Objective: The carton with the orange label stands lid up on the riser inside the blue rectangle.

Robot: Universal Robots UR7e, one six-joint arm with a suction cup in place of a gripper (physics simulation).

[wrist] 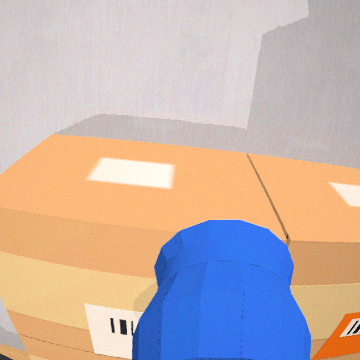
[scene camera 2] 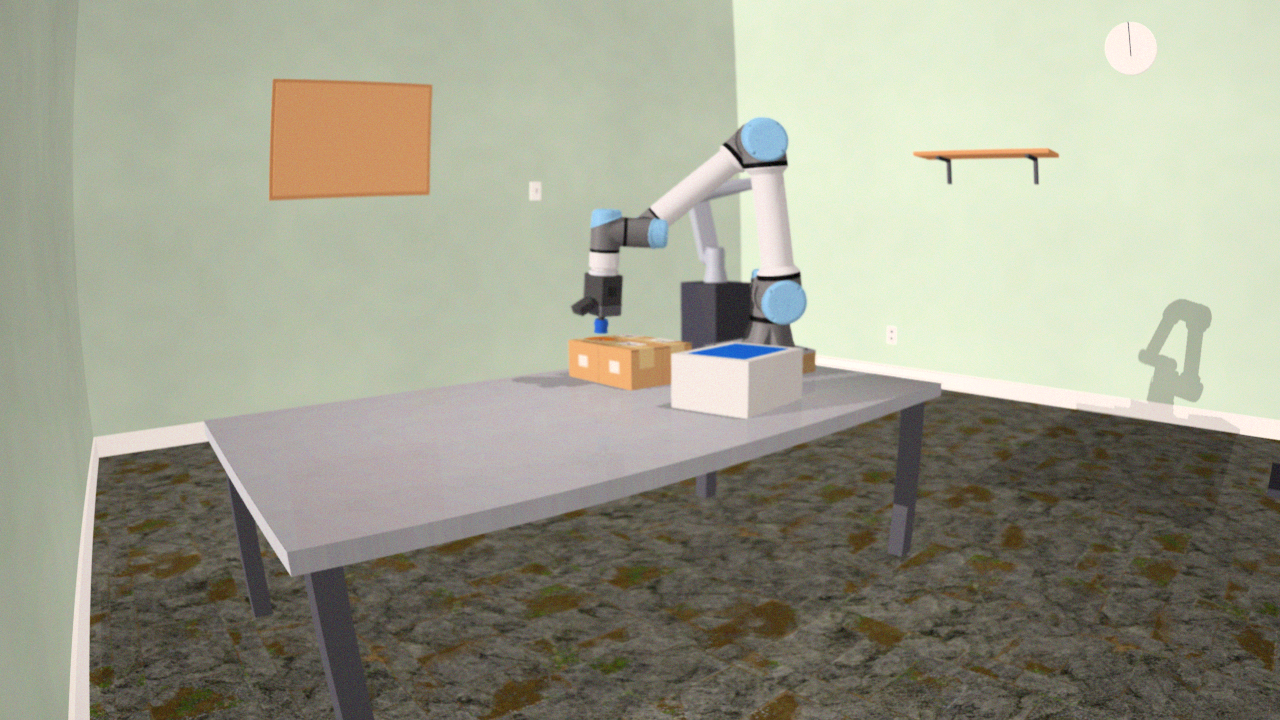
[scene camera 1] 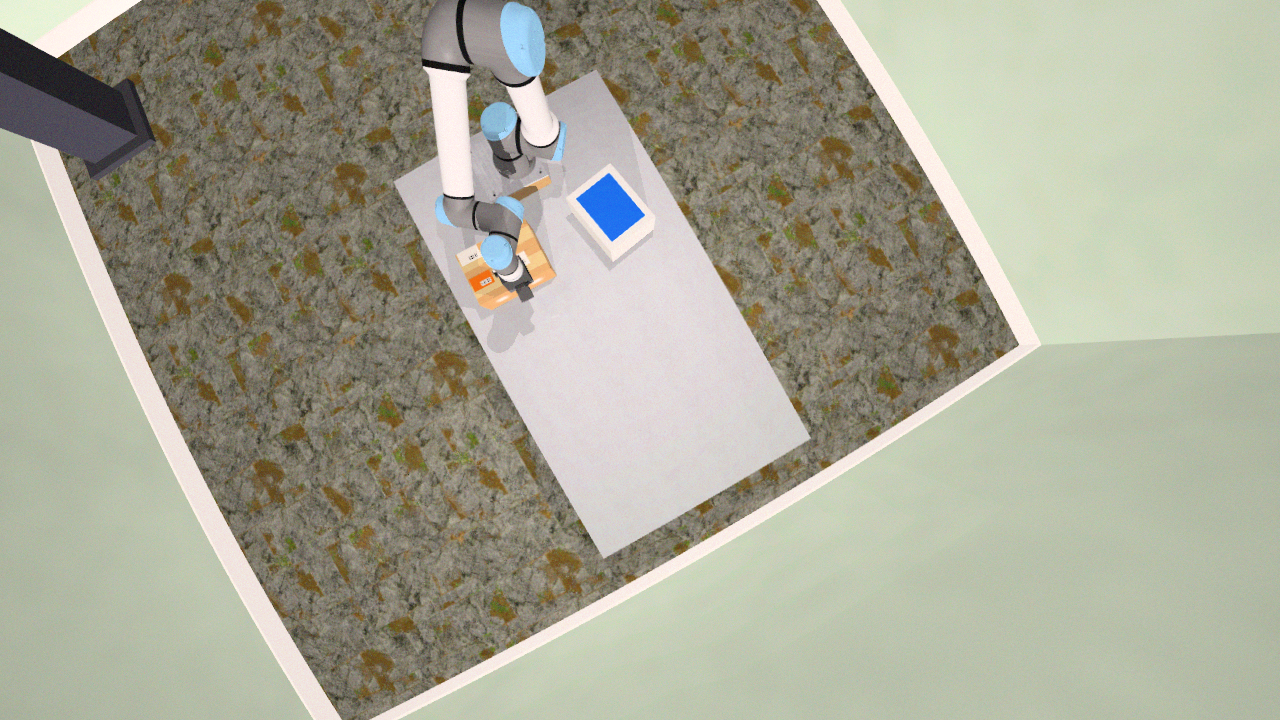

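Pixels of known places: hand at its tool point: (wrist: 223,278) (scene camera 2: 600,332); arm's base at its link origin: (scene camera 1: 514,160).
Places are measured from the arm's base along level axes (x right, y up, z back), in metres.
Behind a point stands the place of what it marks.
Note:
The carton with the orange label (scene camera 1: 494,296) @(y 0.033, x 0.288, z -0.431 m) (scene camera 2: 582,348) @(y 0.017, x 0.280, z -0.436 m) (wrist: 326,265) @(y 0.034, x 0.232, z -0.422 m) stands on the table in a tight group of cartons, at the table's left edge in scene camera 1. Its orange label (scene camera 1: 479,281) @(y 0.034, x 0.311, z -0.358 m) (wrist: 344,336) @(y 0.034, x 0.276, z -0.360 m) faces up. A neighbouring carton (wrist: 75,240) @(y 0.034, x 0.122, z -0.426 m) with a white barcode label stands against it. My gripper's blue suction cup (scene camera 2: 600,325) (wrist: 225,290) points down, a little above the group, and holds nothing. It hides part of the seam in the wrist view; the arm hides it in scene camera 1. The white riser (scene camera 1: 632,241) @(y -0.014, x -0.240, z -0.474 m) (scene camera 2: 707,382) @(y -0.001, x -0.241, z -0.473 m) bears the blue rectangle (scene camera 1: 610,206) @(y 0.053, x -0.220, z -0.349 m) (scene camera 2: 739,350) @(y 0.053, x -0.214, z -0.346 m) on top.
The riser stands beside the group on the grey table (scene camera 1: 662,385) @(y -0.067, x -0.089, z -0.995 m) (scene camera 2: 429,456) @(y -0.067, x -0.182, z -1.098 m). A thin brown carton (scene camera 1: 542,183) @(y -0.040, x -0.050, z -0.106 m) (scene camera 2: 808,360) @(y -0.031, x -0.078, z 0.089 m) lies near the arm's base. A dark pedestal (scene camera 2: 715,311) stands behind the table.

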